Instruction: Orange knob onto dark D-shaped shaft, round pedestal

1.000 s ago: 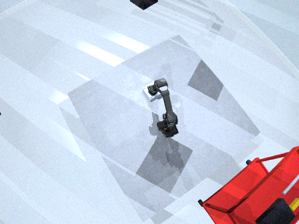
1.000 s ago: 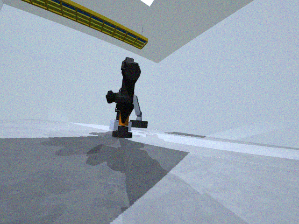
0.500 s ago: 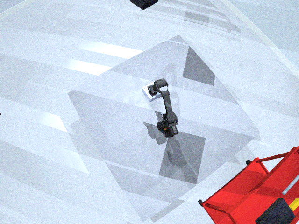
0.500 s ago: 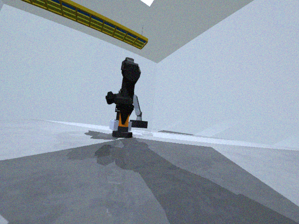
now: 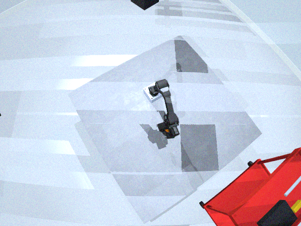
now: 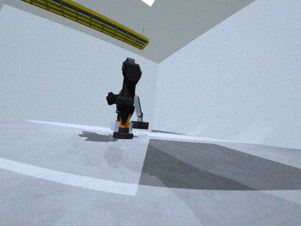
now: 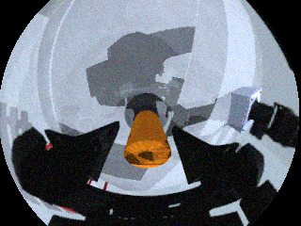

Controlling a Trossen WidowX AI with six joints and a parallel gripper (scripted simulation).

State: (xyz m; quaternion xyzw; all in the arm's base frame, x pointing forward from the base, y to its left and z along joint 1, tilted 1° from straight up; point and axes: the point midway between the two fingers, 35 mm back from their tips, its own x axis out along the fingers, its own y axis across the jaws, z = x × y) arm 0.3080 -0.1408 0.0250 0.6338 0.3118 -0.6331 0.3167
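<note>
My gripper tip is 20 mm below the orange knob. Round my gripper tip: dark pedestal 20 mm below.
</note>
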